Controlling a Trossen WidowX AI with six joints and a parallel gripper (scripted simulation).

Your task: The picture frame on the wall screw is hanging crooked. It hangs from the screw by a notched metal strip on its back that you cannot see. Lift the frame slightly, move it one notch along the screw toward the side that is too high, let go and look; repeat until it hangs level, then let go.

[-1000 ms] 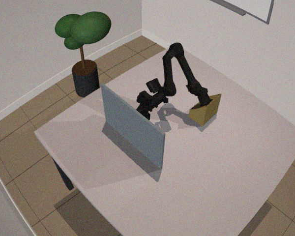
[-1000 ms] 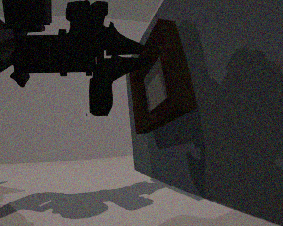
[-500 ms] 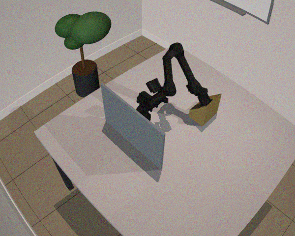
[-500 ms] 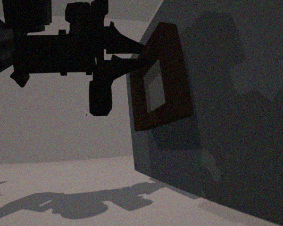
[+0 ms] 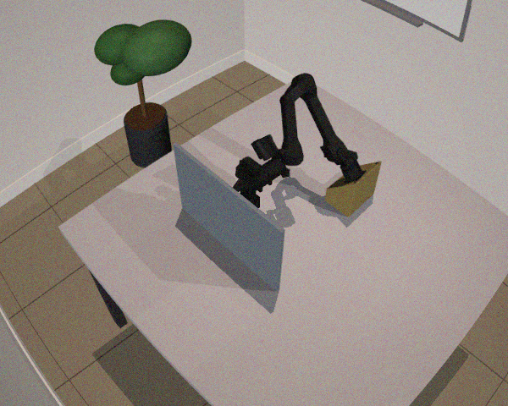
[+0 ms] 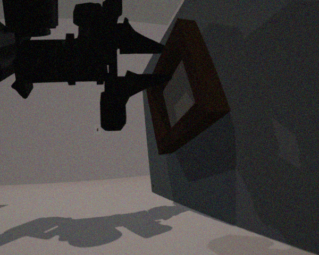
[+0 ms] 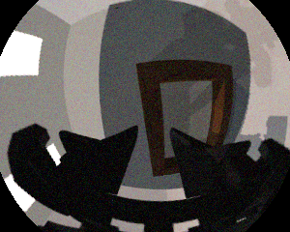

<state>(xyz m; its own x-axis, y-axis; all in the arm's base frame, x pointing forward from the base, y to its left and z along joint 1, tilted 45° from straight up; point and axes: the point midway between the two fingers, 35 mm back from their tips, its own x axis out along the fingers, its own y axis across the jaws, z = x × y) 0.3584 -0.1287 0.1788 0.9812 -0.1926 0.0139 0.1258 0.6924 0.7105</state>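
The brown wooden picture frame lies 50 mm below my gripper tip, 10 mm to the right of it and 10 mm ahead of it. From my gripper tip the other things lie so: dark grey wall panel 60 mm below, 20 mm ahead.
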